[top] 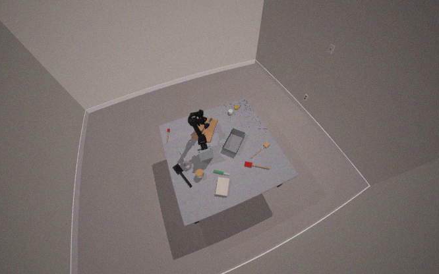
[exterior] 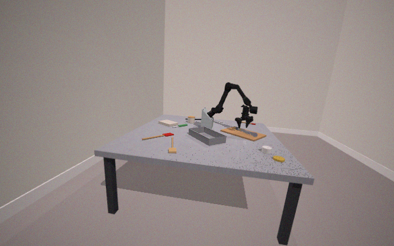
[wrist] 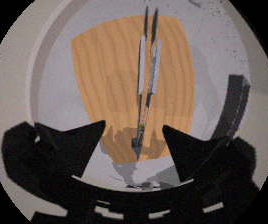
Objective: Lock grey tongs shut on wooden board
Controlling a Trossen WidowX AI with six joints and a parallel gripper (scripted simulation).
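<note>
Right now my gripper tip is 30 mm short of the wooden board and 40 mm above it. From my gripper tip the other things lie so: white cylinder: 440 mm ahead, 160 mm to the left, 30 mm below; roasting tin: 300 mm ahead, 300 mm to the right, 20 mm below; yellow disc: 550 mm ahead, 220 mm to the left, 40 mm below.
</note>
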